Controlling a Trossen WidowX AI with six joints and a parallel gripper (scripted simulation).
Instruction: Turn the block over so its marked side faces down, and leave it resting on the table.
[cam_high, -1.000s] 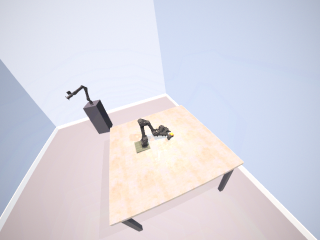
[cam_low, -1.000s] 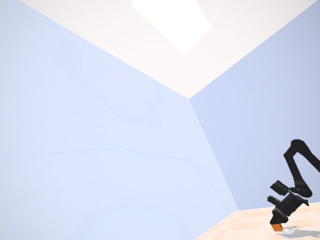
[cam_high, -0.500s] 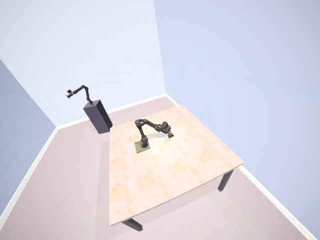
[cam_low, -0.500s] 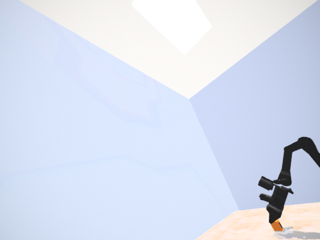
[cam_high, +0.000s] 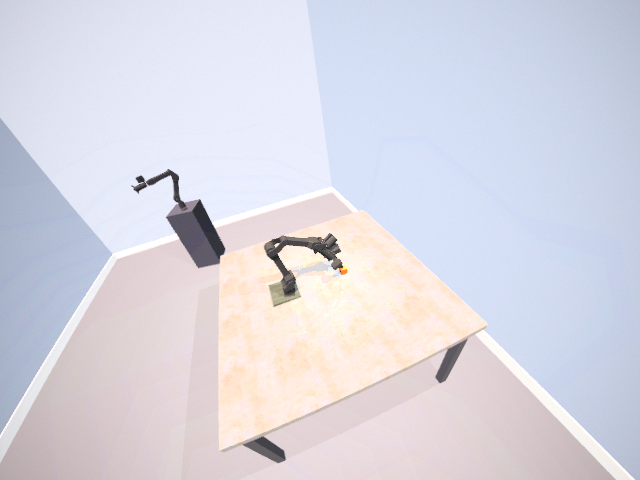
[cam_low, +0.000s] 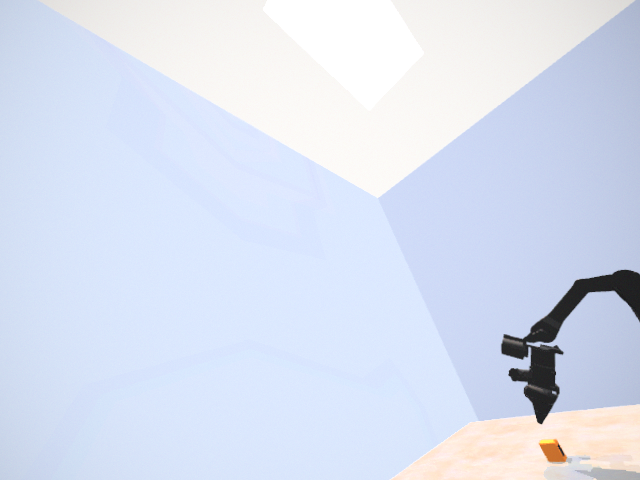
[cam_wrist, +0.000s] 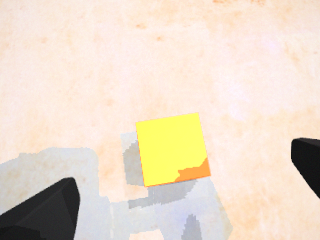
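The block is 10 mm ahead of my gripper tip and 70 mm below it.
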